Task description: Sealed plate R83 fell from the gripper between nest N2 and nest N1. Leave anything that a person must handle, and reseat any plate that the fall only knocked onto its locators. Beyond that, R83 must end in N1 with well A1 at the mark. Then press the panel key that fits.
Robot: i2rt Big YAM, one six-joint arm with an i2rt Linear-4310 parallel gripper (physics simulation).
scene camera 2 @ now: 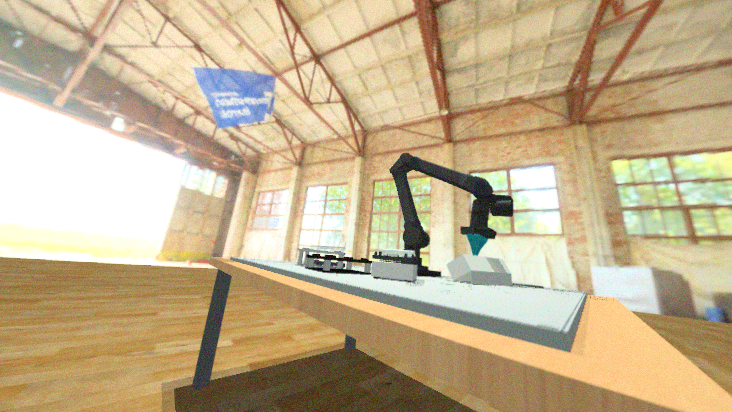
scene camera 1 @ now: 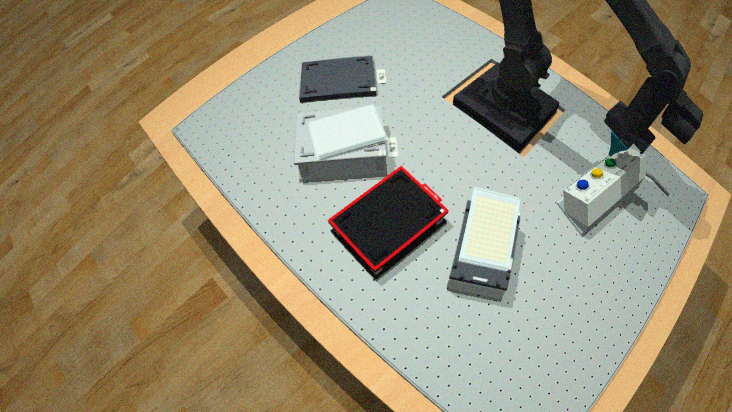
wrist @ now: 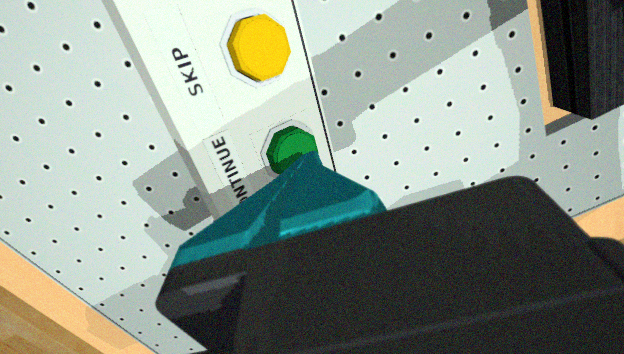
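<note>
My gripper is shut and empty, teal fingertips pointing down. In the wrist view the tips overlap the green CONTINUE key; whether they touch it is unclear. The yellow SKIP key and a blue key are on the same panel. A white-topped plate lies skewed on a grey raised nest. A plate with cream wells sits on a dark-topped nest. Plate and nest names are unreadable.
A dark nest holds no plate at the upper left. A black nest with a red outline stands between the grey nest and the cream-welled plate. The arm's base stands behind them. A cable leaves the panel's far end.
</note>
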